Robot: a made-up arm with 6 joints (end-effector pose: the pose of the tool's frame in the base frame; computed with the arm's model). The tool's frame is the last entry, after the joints. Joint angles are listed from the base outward.
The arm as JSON. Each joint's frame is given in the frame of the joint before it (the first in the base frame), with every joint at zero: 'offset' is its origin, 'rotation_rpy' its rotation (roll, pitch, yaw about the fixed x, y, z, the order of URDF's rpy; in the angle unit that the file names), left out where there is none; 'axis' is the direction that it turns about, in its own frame. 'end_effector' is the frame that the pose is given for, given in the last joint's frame.
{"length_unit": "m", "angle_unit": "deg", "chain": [
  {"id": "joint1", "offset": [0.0, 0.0, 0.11], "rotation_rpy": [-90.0, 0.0, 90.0], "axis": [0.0, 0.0, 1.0]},
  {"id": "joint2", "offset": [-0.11, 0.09, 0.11], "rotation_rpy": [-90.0, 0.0, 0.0], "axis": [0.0, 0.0, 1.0]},
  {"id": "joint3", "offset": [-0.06, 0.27, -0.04], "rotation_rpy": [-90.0, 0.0, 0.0], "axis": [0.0, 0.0, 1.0]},
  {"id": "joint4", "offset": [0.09, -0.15, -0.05], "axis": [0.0, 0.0, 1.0]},
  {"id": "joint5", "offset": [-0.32, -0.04, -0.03], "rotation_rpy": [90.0, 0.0, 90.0], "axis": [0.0, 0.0, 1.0]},
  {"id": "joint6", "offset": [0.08, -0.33, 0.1], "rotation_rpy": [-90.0, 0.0, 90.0], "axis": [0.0, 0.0, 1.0]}
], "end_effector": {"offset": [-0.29, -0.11, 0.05], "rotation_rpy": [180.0, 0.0, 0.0]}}
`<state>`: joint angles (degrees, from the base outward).
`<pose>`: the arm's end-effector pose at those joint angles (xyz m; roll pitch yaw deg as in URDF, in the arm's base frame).
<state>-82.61 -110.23 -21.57 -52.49 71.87 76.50</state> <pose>-0.3690 0.2286 0.0108 32.38 -20.17 -63.04</pose>
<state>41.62 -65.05 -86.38 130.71 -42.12 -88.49</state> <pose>0.1340 -0.7863 -0.1693 -2.11 -18.84 131.65</pose>
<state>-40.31 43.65 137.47 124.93 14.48 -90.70</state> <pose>-0.1762 -0.2862 0.6740 65.77 54.22 99.63</pose>
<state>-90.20 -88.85 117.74 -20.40 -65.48 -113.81</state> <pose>-0.5181 0.3862 0.0421 -158.53 9.55 -104.73</pose>
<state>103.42 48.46 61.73 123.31 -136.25 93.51</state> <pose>0.1251 0.2244 0.3888 -144.74 39.56 -1.37</pose>
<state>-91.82 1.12 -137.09 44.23 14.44 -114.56</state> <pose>-0.2149 -0.5161 -0.1500 14.63 -5.45 113.77</pose>
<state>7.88 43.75 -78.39 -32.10 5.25 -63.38</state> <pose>-0.3723 0.1700 0.3087 -129.49 47.58 -83.24</pose>
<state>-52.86 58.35 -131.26 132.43 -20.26 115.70</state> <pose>-0.2697 -0.1298 -0.1725 -35.92 11.61 176.55</pose>
